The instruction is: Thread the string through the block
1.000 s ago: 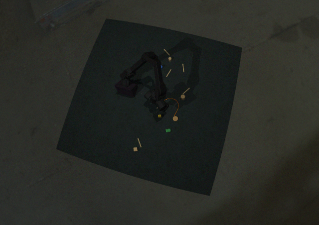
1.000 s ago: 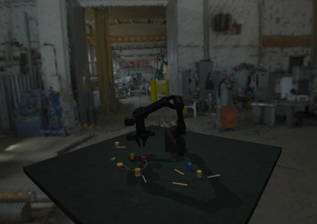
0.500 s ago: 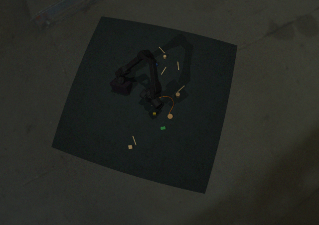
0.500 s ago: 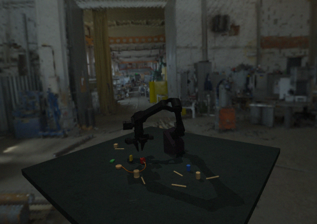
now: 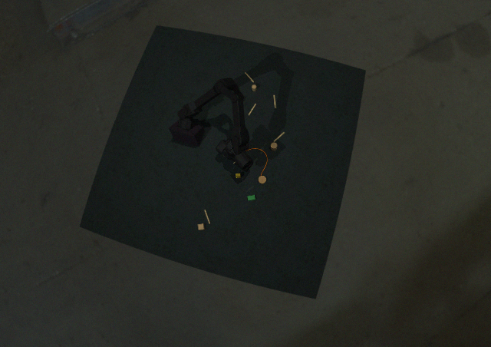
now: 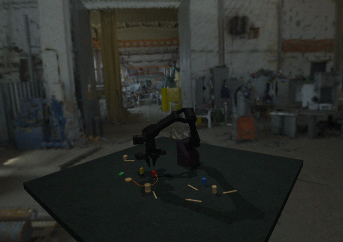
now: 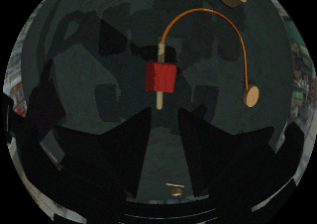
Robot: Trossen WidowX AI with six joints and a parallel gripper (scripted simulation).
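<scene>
The red block lies 3 cm to the left of my gripper tip and 3 cm below it. Also, from my gripper tip: yellow block: 4 cm ahead, 6 cm to the right, 3 cm below; then round wooden button: 15 cm ahead, 3 cm to the right, 4 cm below; then thin stick: 1 cm ahead, 4 cm to the left, 4 cm below.
</scene>
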